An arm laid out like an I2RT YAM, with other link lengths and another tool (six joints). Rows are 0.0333 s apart.
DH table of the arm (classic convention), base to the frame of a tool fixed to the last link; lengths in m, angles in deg. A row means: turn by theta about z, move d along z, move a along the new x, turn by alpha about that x. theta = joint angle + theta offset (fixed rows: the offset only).
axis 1: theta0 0; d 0.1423; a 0.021; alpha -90
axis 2: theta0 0; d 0; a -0.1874; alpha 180
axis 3: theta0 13.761; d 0; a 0.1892; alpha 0
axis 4: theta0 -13.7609; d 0.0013; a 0.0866; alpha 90
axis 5: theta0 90; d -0.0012; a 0; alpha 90
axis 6: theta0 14; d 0.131; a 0.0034; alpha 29
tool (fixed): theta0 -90; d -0.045; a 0; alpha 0
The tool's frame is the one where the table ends.
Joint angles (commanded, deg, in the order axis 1, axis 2, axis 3, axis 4, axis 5, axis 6), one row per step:
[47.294, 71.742, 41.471, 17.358, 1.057, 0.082]
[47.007, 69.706, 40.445, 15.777, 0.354, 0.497]
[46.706, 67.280, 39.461, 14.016, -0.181, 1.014]
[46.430, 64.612, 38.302, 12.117, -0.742, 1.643]
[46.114, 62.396, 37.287, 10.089, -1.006, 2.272]
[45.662, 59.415, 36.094, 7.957, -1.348, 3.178]
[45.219, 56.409, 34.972, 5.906, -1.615, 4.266]
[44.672, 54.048, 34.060, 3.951, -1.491, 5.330]
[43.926, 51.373, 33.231, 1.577, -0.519, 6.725]
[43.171, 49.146, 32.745, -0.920, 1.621, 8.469]
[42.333, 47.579, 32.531, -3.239, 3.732, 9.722]
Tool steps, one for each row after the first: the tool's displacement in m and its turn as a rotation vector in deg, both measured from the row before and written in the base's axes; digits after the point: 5 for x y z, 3 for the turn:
[-0.00387, -0.00457, -0.00066, -0.031, 0.799, 0.303]
[-0.00407, -0.00513, 0.00078, 0.198, 0.676, 0.097]
[-0.00479, -0.00548, 0.00018, 0.226, 0.813, 0.116]
[-0.00389, -0.00542, -0.00173, -0.138, 1.066, -0.219]
[-0.00450, -0.00656, 0.00012, 0.411, 0.944, -0.359]
[-0.00440, -0.00630, 0.00052, 0.646, 0.935, -0.475]
[-0.00280, -0.00611, -0.00105, 0.323, 1.078, -0.956]
[-0.00182, -0.00796, -0.00068, 0.377, 1.140, -2.070]
[-0.00010, -0.00855, -0.00099, 0.248, 1.256, -3.310]
[0.00091, -0.00809, -0.00161, -0.215, 1.037, -3.231]

